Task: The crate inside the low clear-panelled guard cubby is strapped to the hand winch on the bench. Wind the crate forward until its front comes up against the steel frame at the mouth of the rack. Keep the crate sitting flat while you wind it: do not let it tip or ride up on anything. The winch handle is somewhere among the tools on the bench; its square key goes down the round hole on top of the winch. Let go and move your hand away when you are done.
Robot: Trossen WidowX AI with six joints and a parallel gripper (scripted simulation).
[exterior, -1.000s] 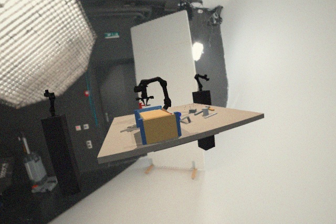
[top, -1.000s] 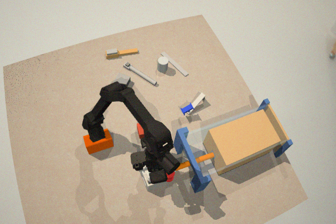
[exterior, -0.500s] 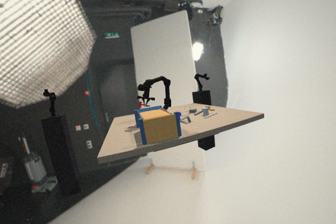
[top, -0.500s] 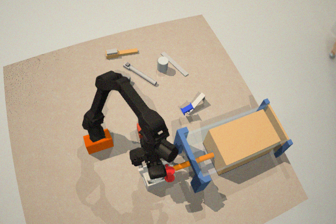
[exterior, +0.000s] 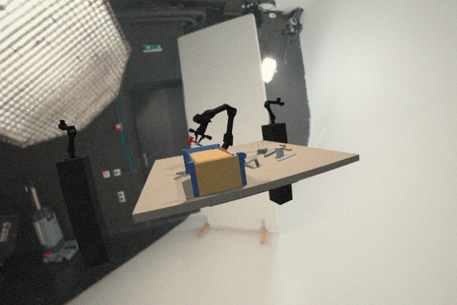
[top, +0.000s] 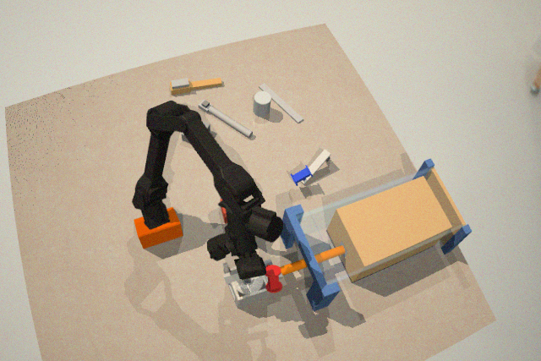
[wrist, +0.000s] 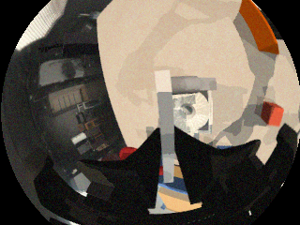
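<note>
Now: the red knob 40 mm to the right of my gripper tip, 40 mm ahead of it and 30 mm above it. The rest, counted from my gripper tip: hand winch: 130 mm below, 10 mm behind; blue steel frame: 170 mm ahead, 60 mm below, 20 mm to the right; red-knobbed winch handle: 10 mm to the right, 10 mm ahead, 10 mm above.
</note>
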